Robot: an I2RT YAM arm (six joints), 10 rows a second.
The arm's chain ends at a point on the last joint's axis. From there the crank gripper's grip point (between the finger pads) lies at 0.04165 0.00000 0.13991 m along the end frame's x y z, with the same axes.
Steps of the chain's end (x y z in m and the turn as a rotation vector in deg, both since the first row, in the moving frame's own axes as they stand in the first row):
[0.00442, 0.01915, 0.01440, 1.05, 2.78, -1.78]
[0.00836, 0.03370, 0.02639, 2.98, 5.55, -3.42]
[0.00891, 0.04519, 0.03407, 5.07, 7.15, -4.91]
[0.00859, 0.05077, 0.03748, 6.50, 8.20, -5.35]
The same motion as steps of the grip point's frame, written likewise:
[0.01110, 0.01521, 0.01218, 1.05, 2.78, -1.78]
[0.02139, 0.02366, 0.02146, 2.98, 5.55, -3.42]
[0.02528, 0.02881, 0.02711, 5.07, 7.15, -4.91]
[0.02713, 0.03055, 0.02902, 6.50, 8.20, -5.35]

